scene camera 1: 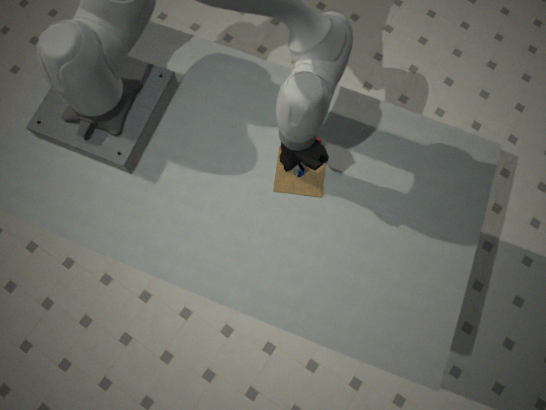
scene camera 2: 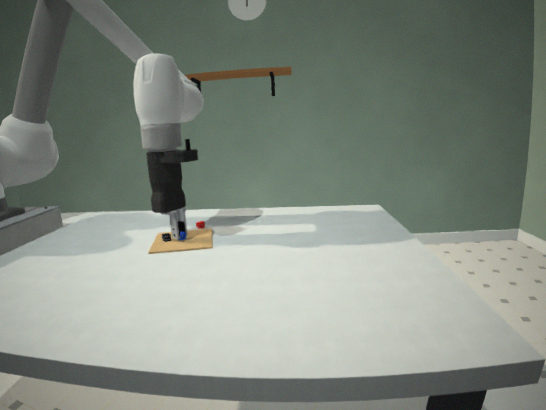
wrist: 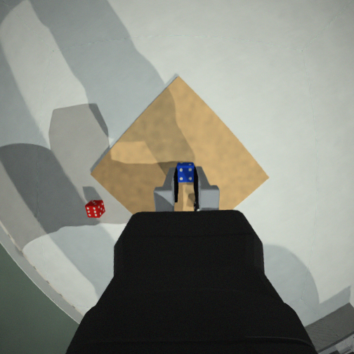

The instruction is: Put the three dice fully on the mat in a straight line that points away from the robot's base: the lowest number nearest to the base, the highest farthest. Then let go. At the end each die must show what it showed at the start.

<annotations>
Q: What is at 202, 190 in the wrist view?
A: My gripper.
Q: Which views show the square mat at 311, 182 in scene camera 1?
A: Scene camera 1, scene camera 2 and the wrist view: all of them.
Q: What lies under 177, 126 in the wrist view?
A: A square mat.
</annotations>
